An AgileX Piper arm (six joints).
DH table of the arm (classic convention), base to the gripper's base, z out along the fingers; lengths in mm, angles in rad. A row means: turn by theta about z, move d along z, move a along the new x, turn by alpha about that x. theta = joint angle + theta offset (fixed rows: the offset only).
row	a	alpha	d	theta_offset
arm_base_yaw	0	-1.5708	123	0
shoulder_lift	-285.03	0	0	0.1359
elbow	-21.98	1.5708	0	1.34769
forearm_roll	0	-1.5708	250.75	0
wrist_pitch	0	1.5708	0	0
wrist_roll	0	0	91	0
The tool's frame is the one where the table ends.
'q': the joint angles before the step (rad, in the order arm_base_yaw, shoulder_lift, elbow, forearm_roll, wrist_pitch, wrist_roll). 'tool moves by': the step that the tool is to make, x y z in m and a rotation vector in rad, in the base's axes. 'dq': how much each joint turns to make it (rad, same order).
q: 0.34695 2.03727 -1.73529 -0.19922 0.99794 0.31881
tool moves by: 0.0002 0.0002 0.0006 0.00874 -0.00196 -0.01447
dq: -0.00011 0.00000 -0.00223 0.00224 -0.00008 0.01511
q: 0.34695 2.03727 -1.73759 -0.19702 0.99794 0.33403
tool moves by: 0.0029 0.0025 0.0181 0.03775 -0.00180 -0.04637
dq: -0.00010 0.00580 -0.08184 0.02590 0.06769 0.03215
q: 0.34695 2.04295 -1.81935 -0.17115 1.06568 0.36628
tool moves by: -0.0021 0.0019 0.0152 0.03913 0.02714 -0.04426
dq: 0.00012 -0.00011 -0.06404 0.03677 0.08144 0.03049
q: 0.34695 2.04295 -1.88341 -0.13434 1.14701 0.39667
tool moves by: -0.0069 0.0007 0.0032 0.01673 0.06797 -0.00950
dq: -0.00013 -0.00451 -0.01345 0.04013 0.07648 -0.00198
